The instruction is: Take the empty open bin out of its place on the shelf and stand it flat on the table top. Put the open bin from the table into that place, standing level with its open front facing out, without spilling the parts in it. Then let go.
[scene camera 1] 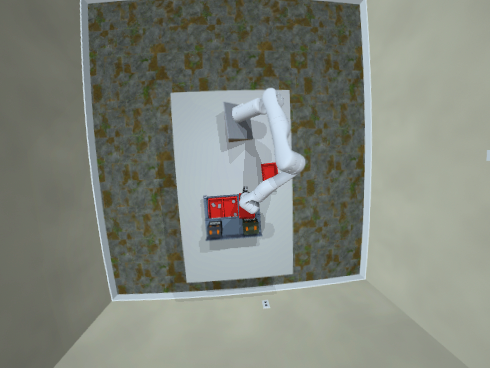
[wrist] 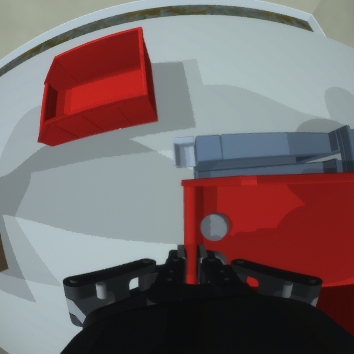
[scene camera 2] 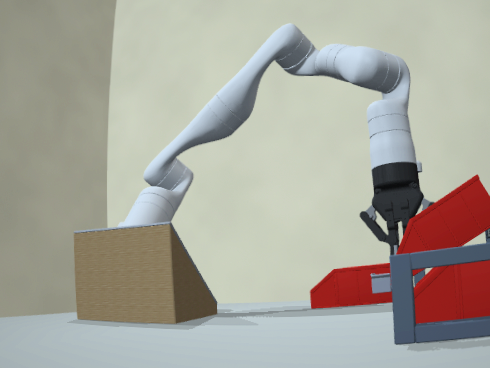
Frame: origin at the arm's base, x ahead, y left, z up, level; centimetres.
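Where they show: gripper, between the fingertips: [wrist: 190, 254]; arm's base, origin of its link: [scene camera 1: 237, 115] [scene camera 2: 127, 264].
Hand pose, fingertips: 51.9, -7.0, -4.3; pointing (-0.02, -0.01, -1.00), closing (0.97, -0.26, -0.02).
Note:
Each offset is from my fingertips to the top centre of the thing, as dx, dy, dz. "spot": to the spot under its first point.
The empty red bin @(spot: -10.7, +21.9, -6.1) [scene camera 1: 269, 171] [scene camera 2: 350, 289] [wrist: 102, 90] stands flat on the table top, beside the shelf. My gripper [scene camera 2: 394, 246] [wrist: 190, 254] is shut on the front wall of the other red bin @(spot: +14.2, -2.0, +4.9) [scene camera 1: 246, 215] [scene camera 2: 445, 215] [wrist: 280, 215]. In scene camera 2 this bin is steeply tilted, its gripped front end low and its rear end high, over the end of the blue-grey shelf [scene camera 1: 232, 227] [scene camera 2: 402, 300] [wrist: 260, 145]. A round grey part @(+2.7, +2.1, +1.1) [wrist: 214, 226] lies in it near the front wall, and another is partly hidden by the fingers. The bin's rear and its contact with the shelf are unclear.
Two red bins @(spot: +6.0, -22.5, -5.6) [scene camera 1: 215, 207] @(spot: +8.6, -11.9, -5.6) [scene camera 1: 230, 207] with grey parts stand in the shelf beside the held bin. Two dark bins @(spot: +15.5, -23.5, +15.8) [scene camera 1: 214, 230] @(+20.7, -1.1, +13.4) [scene camera 1: 251, 228] with orange items are at the shelf's rear. The arm's wooden base box [scene camera 2: 125, 275] stands at the table's other end.

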